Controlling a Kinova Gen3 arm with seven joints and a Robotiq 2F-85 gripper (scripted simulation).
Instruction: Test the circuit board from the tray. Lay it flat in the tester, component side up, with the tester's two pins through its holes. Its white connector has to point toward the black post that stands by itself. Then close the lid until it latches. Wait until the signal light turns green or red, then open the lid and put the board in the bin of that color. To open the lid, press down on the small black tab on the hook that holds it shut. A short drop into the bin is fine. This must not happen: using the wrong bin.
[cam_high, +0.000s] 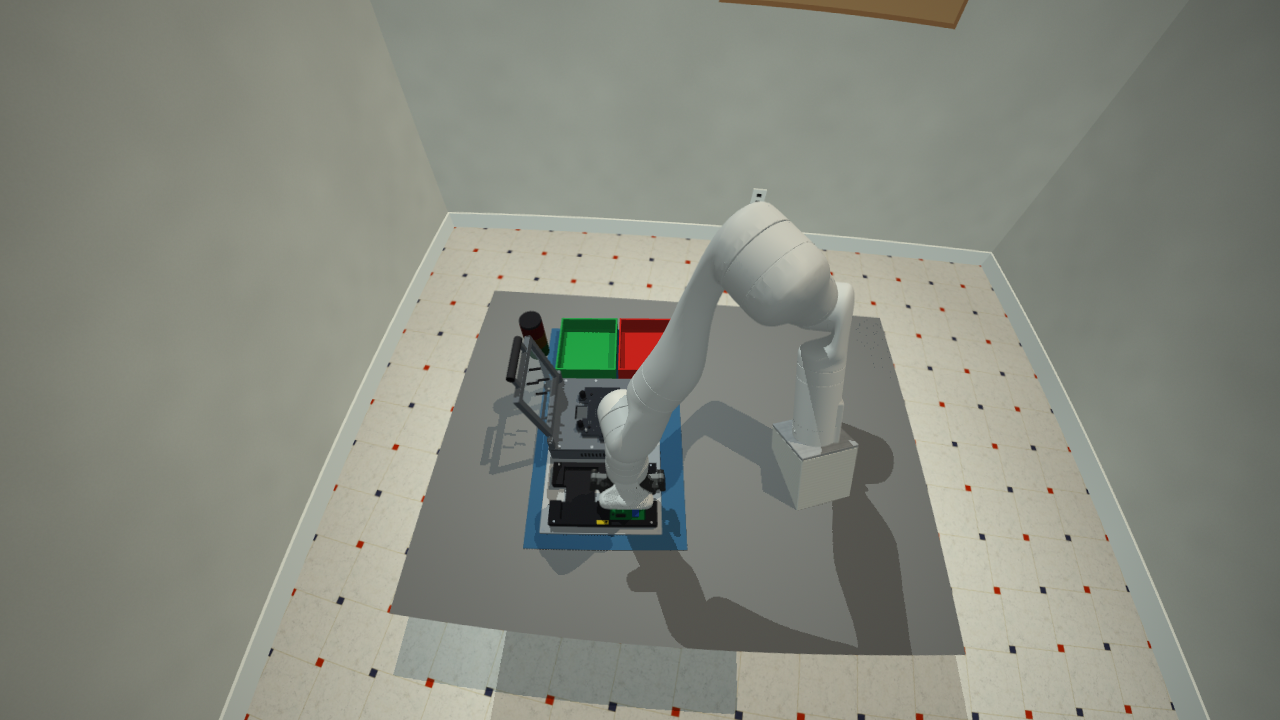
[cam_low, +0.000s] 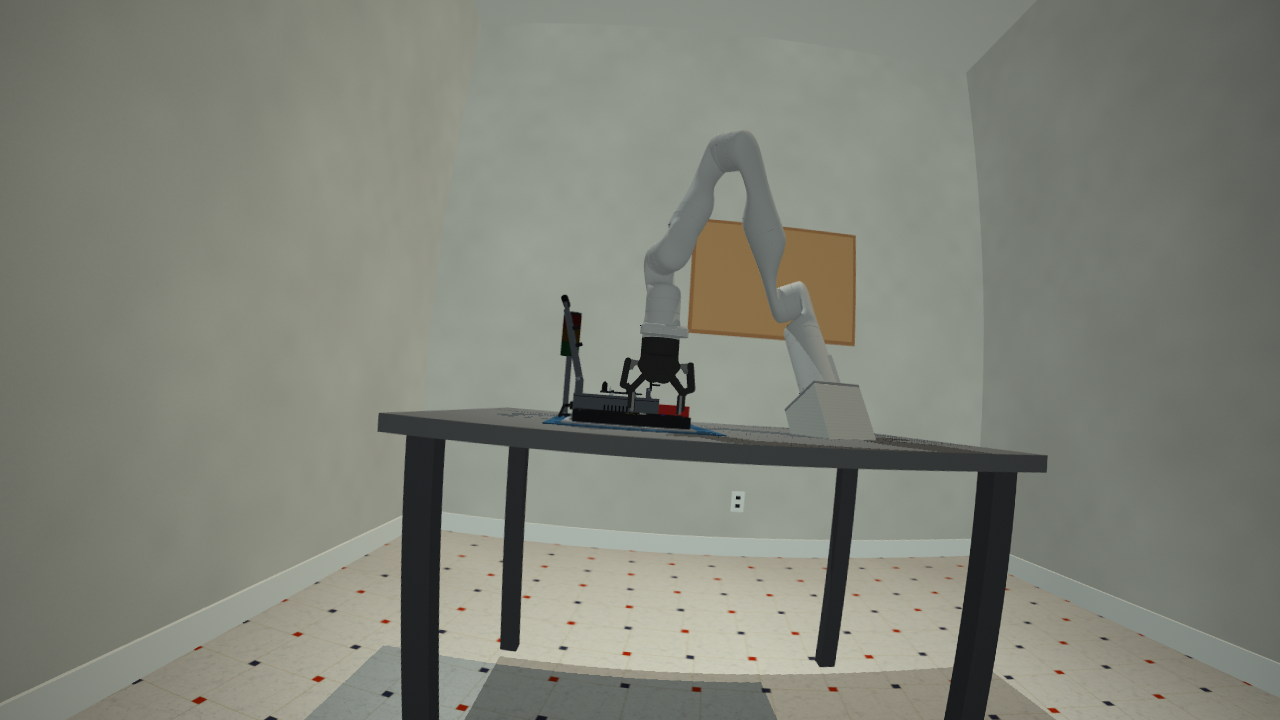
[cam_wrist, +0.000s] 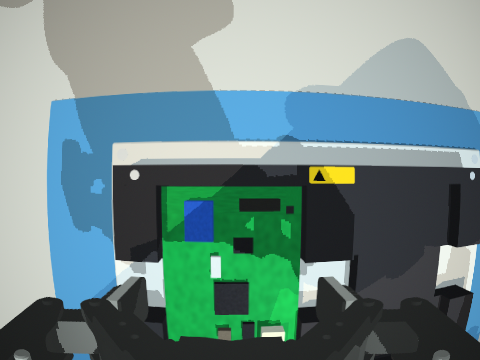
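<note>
The green circuit board lies 20 mm below my hand. From my hand the other things lie so: green bin 150 mm ahead, 350 mm to the right, 20 mm below; then red bin 370 mm to the right, 20 mm below; then tester lid 200 mm ahead, 150 mm to the right, 150 mm above.
</note>
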